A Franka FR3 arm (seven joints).
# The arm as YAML. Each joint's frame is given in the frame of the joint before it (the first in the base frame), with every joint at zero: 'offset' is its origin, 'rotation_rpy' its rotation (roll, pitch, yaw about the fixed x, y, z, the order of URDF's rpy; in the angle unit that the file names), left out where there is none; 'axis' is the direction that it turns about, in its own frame. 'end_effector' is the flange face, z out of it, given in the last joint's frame.
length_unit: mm
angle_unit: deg
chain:
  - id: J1
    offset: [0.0, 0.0, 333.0]
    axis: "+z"
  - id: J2
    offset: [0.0, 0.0, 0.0]
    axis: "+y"
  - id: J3
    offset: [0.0, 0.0, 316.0]
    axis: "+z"
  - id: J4
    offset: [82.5, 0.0, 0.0]
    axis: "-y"
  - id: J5
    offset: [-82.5, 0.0, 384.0]
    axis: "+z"
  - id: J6
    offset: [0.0, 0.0, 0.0]
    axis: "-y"
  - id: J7
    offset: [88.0, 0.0, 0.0]
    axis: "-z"
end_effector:
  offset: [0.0, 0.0, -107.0]
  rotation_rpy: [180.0, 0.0, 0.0]
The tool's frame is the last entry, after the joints.
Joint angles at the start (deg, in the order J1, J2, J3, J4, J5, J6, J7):
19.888, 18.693, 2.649, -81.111, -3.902, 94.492, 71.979
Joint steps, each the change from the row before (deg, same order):
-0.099, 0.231, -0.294, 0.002, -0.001, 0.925, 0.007
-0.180, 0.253, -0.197, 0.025, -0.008, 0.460, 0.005
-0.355, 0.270, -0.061, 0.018, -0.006, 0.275, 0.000
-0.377, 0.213, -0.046, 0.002, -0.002, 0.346, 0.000
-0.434, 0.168, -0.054, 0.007, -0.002, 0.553, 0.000
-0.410, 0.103, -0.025, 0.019, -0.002, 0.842, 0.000
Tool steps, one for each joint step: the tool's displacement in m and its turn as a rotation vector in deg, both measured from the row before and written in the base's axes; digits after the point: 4 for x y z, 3 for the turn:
0.0038, -0.0027, -0.0014, 0.191, -0.669, -0.335
0.0030, -0.0031, -0.0021, 0.032, -0.234, -0.345
0.0029, -0.0039, -0.0026, -0.004, -0.025, -0.397
0.0029, -0.0040, -0.0019, 0.043, -0.127, -0.401
0.0033, -0.0046, -0.0011, 0.130, -0.368, -0.454
0.0035, -0.0039, 0.0002, 0.264, -0.709, -0.387

